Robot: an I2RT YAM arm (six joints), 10 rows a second.
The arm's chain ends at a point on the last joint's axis. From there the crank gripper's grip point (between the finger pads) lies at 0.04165 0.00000 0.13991 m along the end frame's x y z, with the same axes.
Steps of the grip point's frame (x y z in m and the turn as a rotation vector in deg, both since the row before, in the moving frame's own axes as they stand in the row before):
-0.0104, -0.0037, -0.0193, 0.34, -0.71, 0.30
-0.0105, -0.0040, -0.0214, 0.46, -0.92, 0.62
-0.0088, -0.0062, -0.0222, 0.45, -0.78, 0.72
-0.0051, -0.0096, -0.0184, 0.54, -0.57, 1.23
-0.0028, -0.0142, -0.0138, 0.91, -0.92, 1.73
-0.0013, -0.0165, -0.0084, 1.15, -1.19, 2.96
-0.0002, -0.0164, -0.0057, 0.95, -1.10, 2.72
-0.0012, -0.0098, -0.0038, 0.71, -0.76, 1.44
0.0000, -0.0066, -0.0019, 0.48, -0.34, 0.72
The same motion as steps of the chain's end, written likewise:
-0.0087, -0.0031, -0.0198, 0.34, -0.71, 0.30
-0.0083, -0.0033, -0.0220, 0.46, -0.92, 0.62
-0.0069, -0.0056, -0.0228, 0.45, -0.78, 0.72
-0.0037, -0.0092, -0.0188, 0.54, -0.57, 1.23
-0.0006, -0.0132, -0.0144, 0.91, -0.92, 1.73
0.0016, -0.0158, -0.0092, 1.15, -1.19, 2.96
0.0025, -0.0160, -0.0065, 0.95, -1.10, 2.72
0.0007, -0.0091, -0.0043, 0.71, -0.76, 1.44
0.0008, -0.0059, -0.0021, 0.48, -0.34, 0.72

